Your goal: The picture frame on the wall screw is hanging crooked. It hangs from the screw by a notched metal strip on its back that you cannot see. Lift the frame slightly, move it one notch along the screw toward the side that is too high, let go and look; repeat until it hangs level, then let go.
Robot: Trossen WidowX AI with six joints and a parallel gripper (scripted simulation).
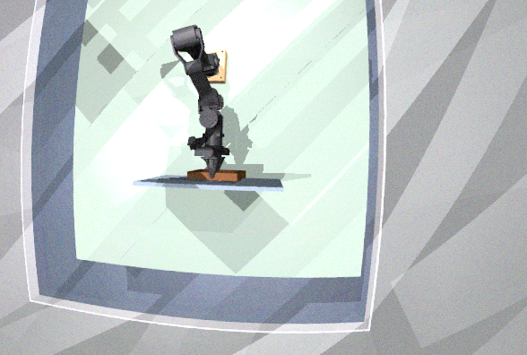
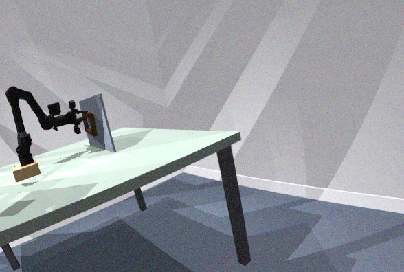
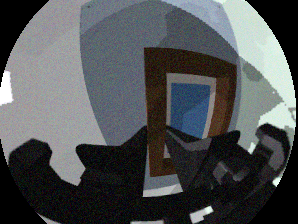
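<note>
My gripper tip is now 5 cm above the picture frame and 1 cm to the right of it. The rest, counted from my gripper tip: wall panel 6 cm below, 1 cm to the right, 1 cm ahead.
</note>
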